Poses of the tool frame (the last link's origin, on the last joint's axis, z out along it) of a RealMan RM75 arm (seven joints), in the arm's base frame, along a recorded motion.
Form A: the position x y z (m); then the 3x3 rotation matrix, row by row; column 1 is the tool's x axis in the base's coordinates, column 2 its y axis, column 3 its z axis. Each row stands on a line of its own.
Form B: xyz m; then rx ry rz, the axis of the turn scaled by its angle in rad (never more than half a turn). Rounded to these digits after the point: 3 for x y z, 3 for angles.
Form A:
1:
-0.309 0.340 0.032
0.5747 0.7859 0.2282
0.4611 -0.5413 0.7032
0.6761 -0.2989 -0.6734
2:
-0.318 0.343 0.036
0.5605 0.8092 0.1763
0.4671 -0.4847 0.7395
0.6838 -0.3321 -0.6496
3:
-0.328 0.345 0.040
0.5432 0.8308 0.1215
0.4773 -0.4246 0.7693
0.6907 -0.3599 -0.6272
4:
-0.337 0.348 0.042
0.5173 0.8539 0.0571
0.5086 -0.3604 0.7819
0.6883 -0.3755 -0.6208
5:
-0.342 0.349 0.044
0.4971 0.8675 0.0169
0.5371 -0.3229 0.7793
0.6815 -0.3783 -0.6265
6:
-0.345 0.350 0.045
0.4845 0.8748 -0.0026
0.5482 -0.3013 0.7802
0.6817 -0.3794 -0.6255
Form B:
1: -0.309 0.340 0.032 -2.217 -0.991 -0.719
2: -0.318 0.343 0.036 -2.151 -1.019 -0.686
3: -0.328 0.345 0.040 -2.086 -1.051 -0.653
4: -0.337 0.348 0.042 -2.031 -1.108 -0.606
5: -0.342 0.349 0.044 -2.006 -1.152 -0.573
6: -0.345 0.350 0.045 -1.989 -1.174 -0.560
